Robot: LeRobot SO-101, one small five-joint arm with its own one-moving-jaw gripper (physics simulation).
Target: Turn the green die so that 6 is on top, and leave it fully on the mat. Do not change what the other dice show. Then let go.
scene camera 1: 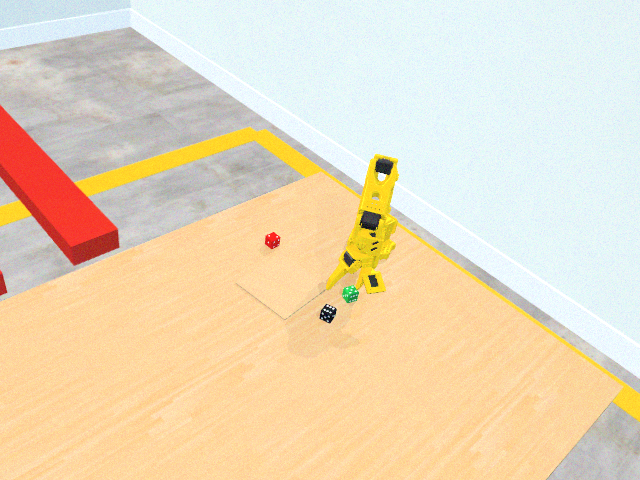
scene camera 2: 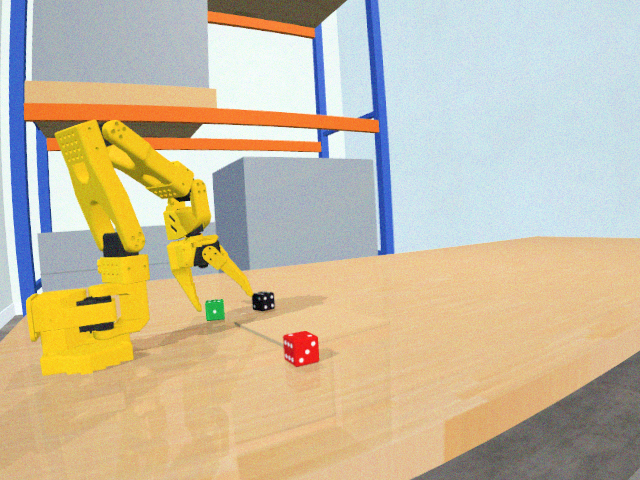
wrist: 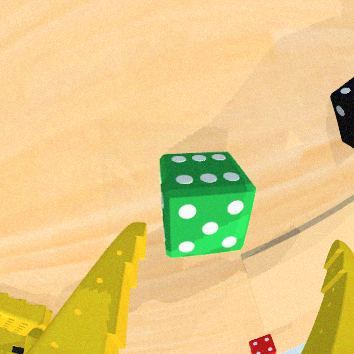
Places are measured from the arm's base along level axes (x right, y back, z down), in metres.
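Where they show: hand at its tool point: (scene camera 1: 356,287) (scene camera 2: 201,308) (wrist: 145,236); arm's base at its link origin: (scene camera 2: 107,354).
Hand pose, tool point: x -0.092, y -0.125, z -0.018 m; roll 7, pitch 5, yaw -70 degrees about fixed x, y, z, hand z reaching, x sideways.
Note:
Each offset is from my tool point to the top centre of the thing.
The green die @(dz -0.007, dx -0.002, dy -0.020 m) (scene camera 1: 350,293) (scene camera 2: 215,310) (wrist: 207,220) sits flat on the table, outside the mat. The wrist view shows 5 on its bright upper face and 6 on the darker side away from the arm; scene camera 2 shows 1 on the side facing it. The pale, thin square mat @(dz +0.014, dx +0.108, dy -0.110 m) (scene camera 1: 281,294) (scene camera 2: 341,322) (wrist: 295,275) lies beside it. My gripper (scene camera 1: 343,287) (scene camera 2: 225,302) (wrist: 240,234) is open and empty, jaws pointing down, tips low near the die. In the wrist view, the die lies beyond the tips, nearer the left jaw, with neither jaw pressing on it.
The black die @(dz -0.007, dx -0.015, dy -0.097 m) (scene camera 1: 327,313) (scene camera 2: 263,300) (wrist: 345,115) stands close to the green die, near the other jaw's tip in scene camera 2. The red die @(dz -0.007, dx +0.222, dy -0.044 m) (scene camera 1: 272,240) (scene camera 2: 300,348) (wrist: 263,344) stands farther off, across the mat. A shelf rack (scene camera 2: 381,155) is in the background.

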